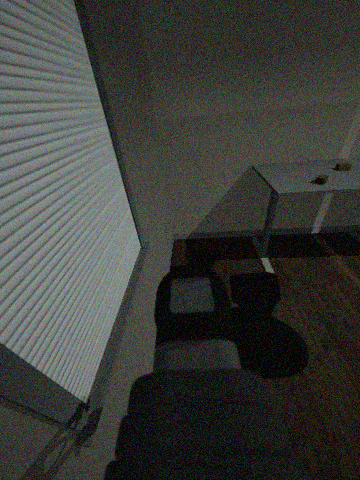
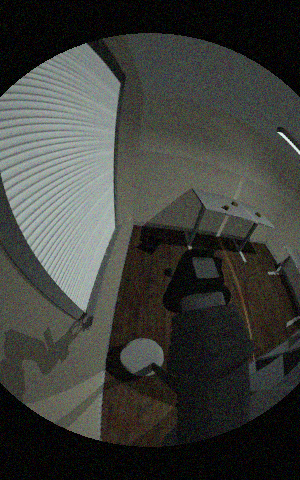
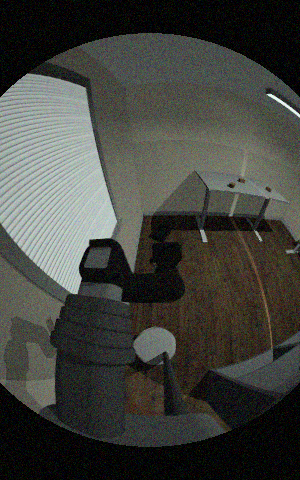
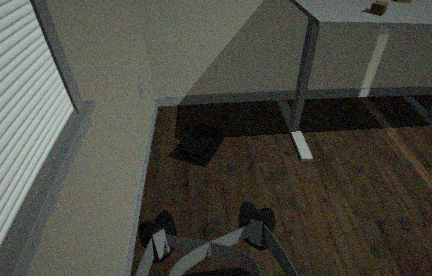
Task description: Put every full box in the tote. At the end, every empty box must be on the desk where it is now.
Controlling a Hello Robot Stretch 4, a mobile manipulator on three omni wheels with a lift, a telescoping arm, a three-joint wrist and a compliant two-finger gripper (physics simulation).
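The desk [image 1: 287, 179] [image 2: 211, 200] [image 3: 215, 182] [image 4: 345, 14] is a pale table against the far wall, to the right of the corner. Three small brown boxes show on it: one box [image 1: 320, 179] [image 2: 225, 207] [image 3: 231, 185] [image 4: 378, 8] near the front edge, a second box [image 1: 342, 166] [image 2: 234, 204] [image 3: 241, 180] behind it, and a third box [image 2: 258, 214] [image 3: 268, 189] farther right. They are too small and dark to tell full from empty. My gripper [image 4: 206, 221] is open and empty, over the floor and well away from the desk. I cannot make out the tote.
A window with blinds [image 1: 60, 200] [image 2: 65, 165] [image 3: 50, 165] [image 4: 25, 115] fills the left wall. A dark shape [image 4: 197, 148] lies on the floor near the corner; I cannot tell what it is. Part of a grey shelf unit [image 2: 267, 376] [image 3: 250, 367] shows at the lower right.
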